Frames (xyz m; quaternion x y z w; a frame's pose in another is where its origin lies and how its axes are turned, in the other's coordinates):
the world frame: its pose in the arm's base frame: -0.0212 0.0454 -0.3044 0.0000 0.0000 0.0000 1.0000
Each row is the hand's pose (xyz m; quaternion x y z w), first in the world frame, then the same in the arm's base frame.
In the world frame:
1: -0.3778 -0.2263 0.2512 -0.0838 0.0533 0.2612 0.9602
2: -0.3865 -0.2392 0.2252 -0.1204 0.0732 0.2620 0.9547
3: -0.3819 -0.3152 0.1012 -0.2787 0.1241 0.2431 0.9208
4: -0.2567 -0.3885 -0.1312 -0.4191 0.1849 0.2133 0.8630
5: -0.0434 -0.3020 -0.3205 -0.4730 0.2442 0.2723 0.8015
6: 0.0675 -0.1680 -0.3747 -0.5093 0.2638 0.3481 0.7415
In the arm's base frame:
1: -0.3990 -0.1809 -0.0532 -0.0838 0.0533 0.2612 0.9602
2: -0.4077 -0.1938 -0.0792 -0.1204 0.0732 0.2620 0.9547
3: -0.4031 -0.2698 -0.2032 -0.2787 0.1241 0.2431 0.9208
4: -0.2779 -0.3431 -0.4356 -0.4191 0.1849 0.2133 0.8630
5: -0.0646 -0.2566 -0.6249 -0.4730 0.2442 0.2723 0.8015
6: 0.0463 -0.1226 -0.6791 -0.5093 0.2638 0.3481 0.7415

